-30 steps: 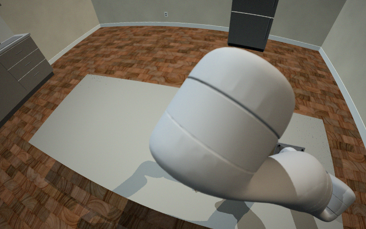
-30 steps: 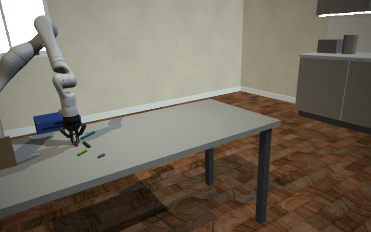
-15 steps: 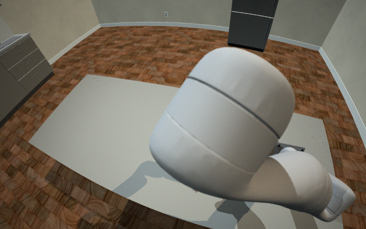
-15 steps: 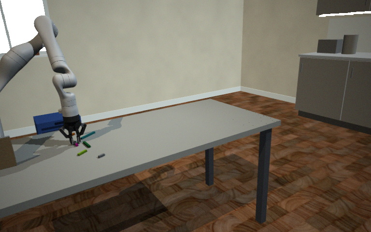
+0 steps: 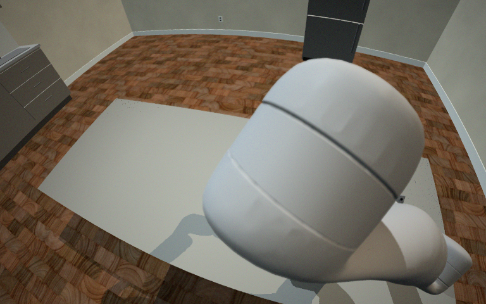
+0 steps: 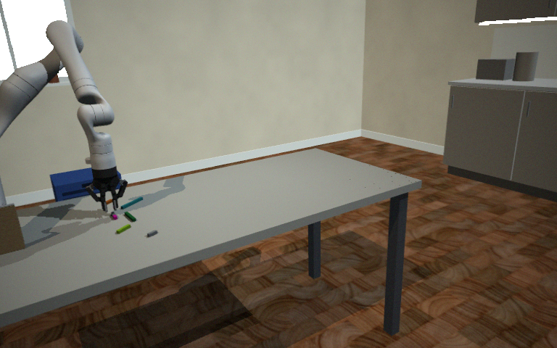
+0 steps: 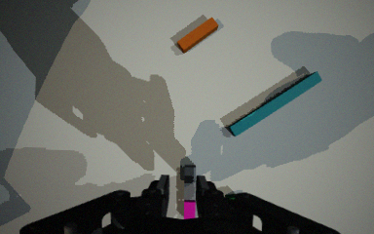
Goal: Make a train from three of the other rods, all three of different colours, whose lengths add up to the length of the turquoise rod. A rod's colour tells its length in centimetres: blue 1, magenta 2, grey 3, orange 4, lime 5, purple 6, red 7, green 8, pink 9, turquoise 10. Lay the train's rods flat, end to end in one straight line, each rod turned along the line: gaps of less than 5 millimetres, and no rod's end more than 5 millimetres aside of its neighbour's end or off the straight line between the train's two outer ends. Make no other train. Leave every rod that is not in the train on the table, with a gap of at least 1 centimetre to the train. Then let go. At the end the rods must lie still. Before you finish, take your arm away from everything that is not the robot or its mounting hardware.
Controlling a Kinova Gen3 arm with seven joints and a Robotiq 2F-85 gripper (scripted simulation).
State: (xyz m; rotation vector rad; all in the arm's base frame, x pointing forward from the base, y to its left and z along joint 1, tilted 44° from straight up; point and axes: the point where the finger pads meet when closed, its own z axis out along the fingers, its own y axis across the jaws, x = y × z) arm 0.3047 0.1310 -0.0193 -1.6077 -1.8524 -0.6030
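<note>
Right now my hand is 10 mm short of the magenta rod, 30 mm to the left of it and 40 mm above it. From my hand the other things lie so: turquoise rod (80 mm ahead, 80 mm to the left, 40 mm below); then orange rod (140 mm to the left, 40 mm below); then green rod (50 mm ahead, 50 mm to the right, 40 mm below).
</note>
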